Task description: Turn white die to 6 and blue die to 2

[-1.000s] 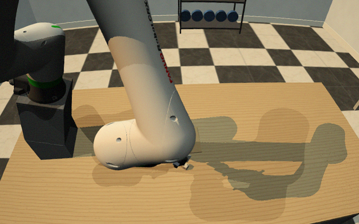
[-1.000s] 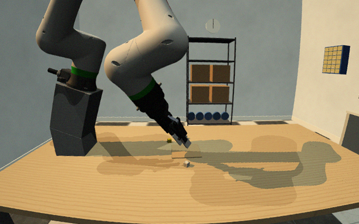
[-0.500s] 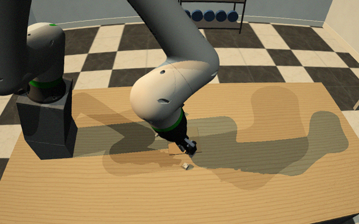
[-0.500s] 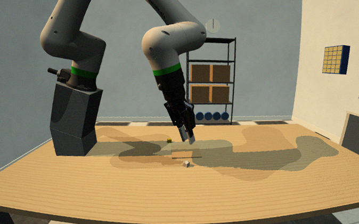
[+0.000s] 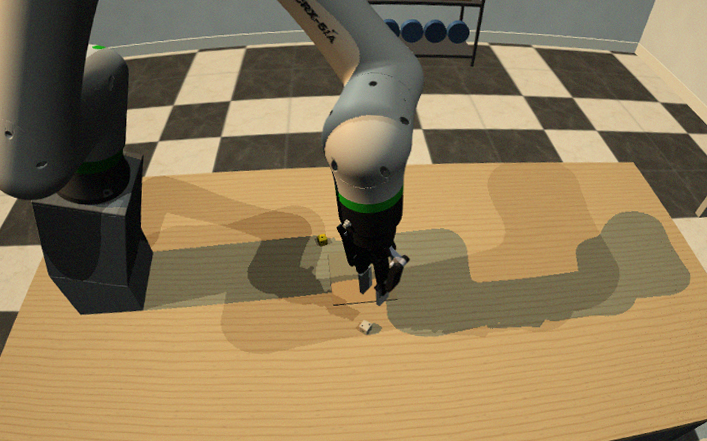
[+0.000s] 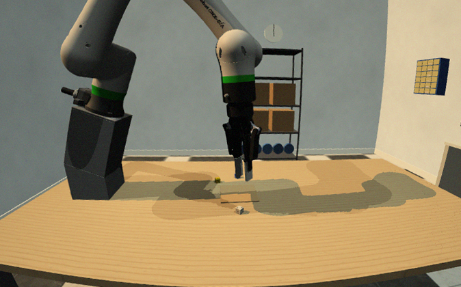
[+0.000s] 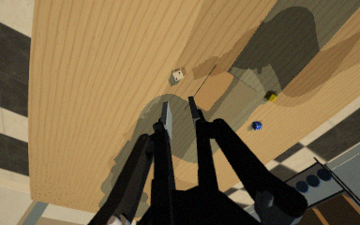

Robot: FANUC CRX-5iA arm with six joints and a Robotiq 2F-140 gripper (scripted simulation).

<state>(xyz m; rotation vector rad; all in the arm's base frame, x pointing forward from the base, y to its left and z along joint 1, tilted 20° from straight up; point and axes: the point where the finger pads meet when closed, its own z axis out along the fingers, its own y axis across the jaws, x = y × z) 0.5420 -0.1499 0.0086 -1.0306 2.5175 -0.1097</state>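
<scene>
The white die lies 1 cm behind my hand and 15 cm below it. The rest, counted from my hand: blue die 29 cm to the left, 15 cm below; tan mat 1 cm behind, 13 cm to the left, 15 cm below; yellow die 9 cm behind, 24 cm to the left, 15 cm below.
</scene>
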